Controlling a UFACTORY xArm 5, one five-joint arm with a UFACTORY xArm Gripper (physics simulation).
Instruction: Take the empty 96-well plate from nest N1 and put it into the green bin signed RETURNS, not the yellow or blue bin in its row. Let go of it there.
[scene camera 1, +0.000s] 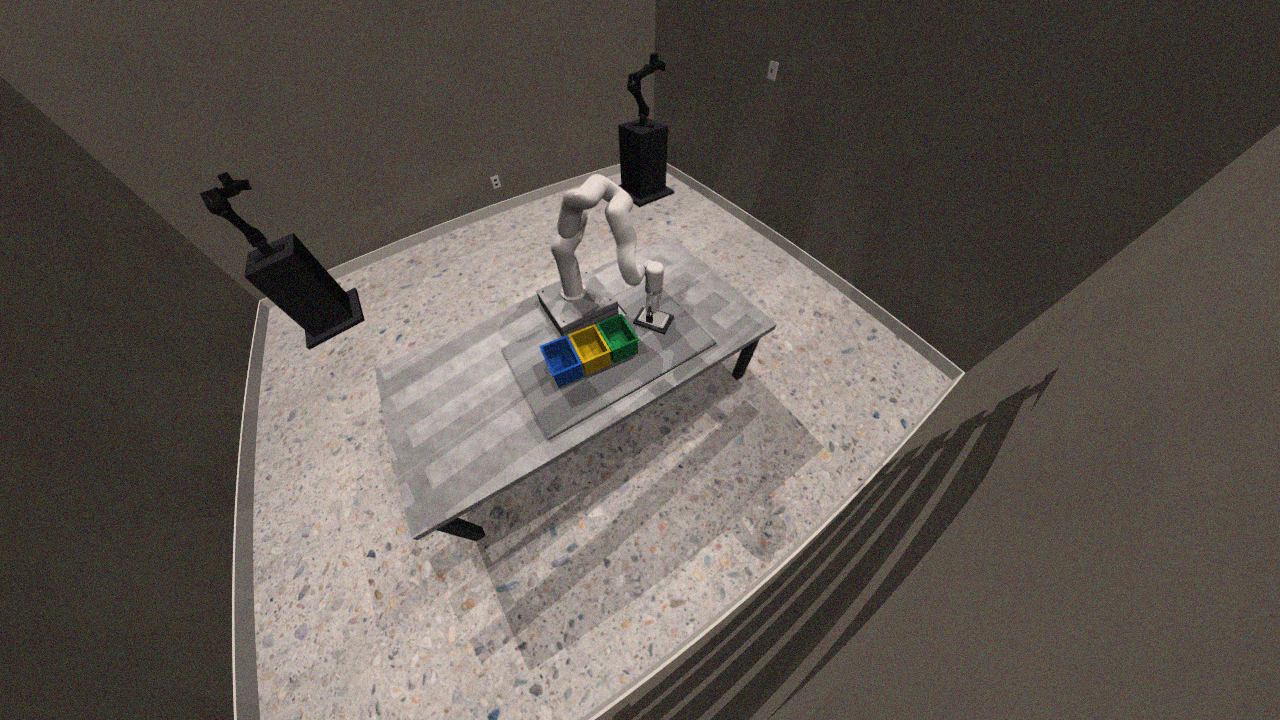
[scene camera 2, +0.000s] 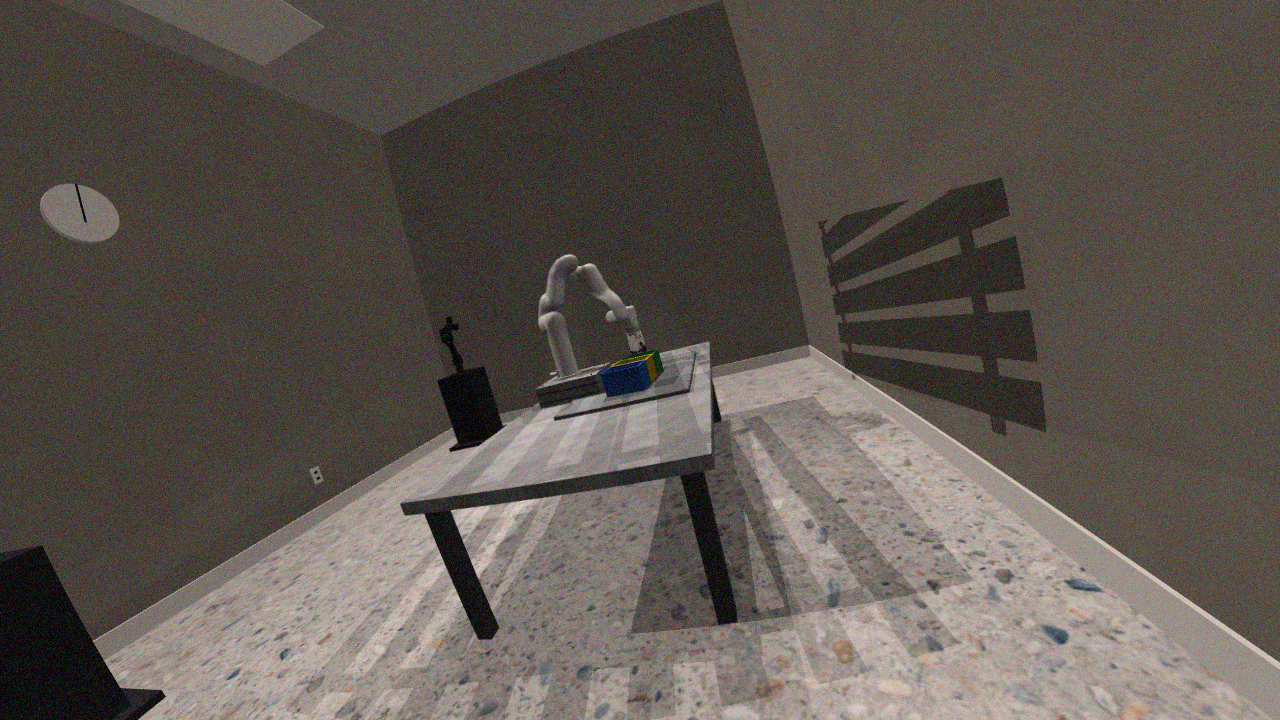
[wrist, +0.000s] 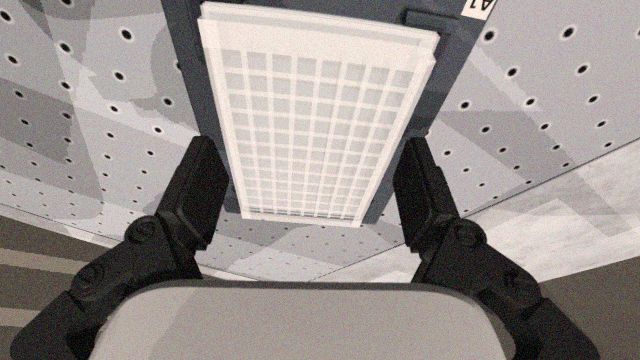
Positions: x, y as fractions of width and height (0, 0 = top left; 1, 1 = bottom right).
Labels:
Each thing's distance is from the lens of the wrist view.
my gripper (wrist: 0.48, 0.44): 0.12 m
white 96-well plate (wrist: 0.49, 0.30): 0.11 m

